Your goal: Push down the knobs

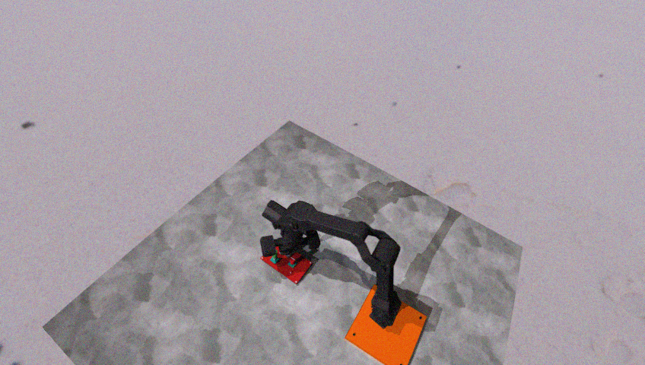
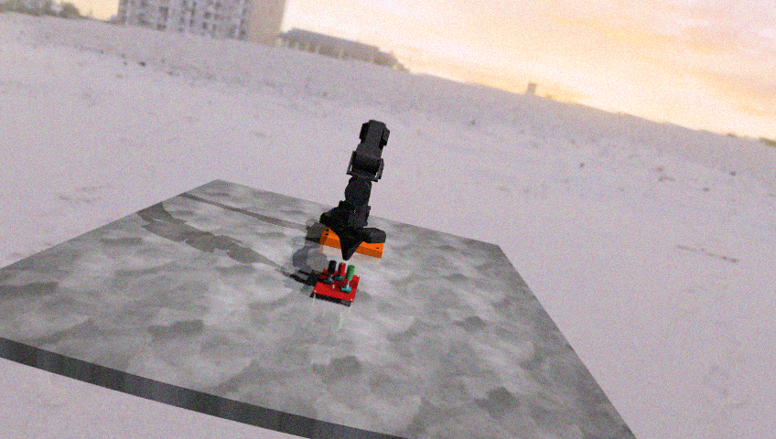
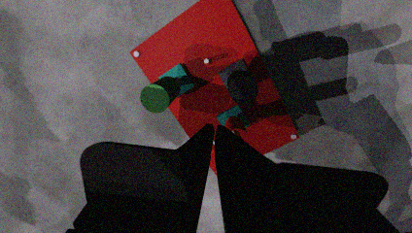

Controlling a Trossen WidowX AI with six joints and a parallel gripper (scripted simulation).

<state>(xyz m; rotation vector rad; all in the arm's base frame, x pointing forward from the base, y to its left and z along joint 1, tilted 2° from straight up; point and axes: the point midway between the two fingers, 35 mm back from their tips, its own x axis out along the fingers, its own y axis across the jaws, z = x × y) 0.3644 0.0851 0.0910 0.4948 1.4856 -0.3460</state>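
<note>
The green knob is 3 cm to the left of my gripper tip, 3 cm ahead of it and 2 cm below it. The rest, counted from my gripper tip: red knob: 3 cm below, 2 cm behind, 1 cm to the right.
</note>
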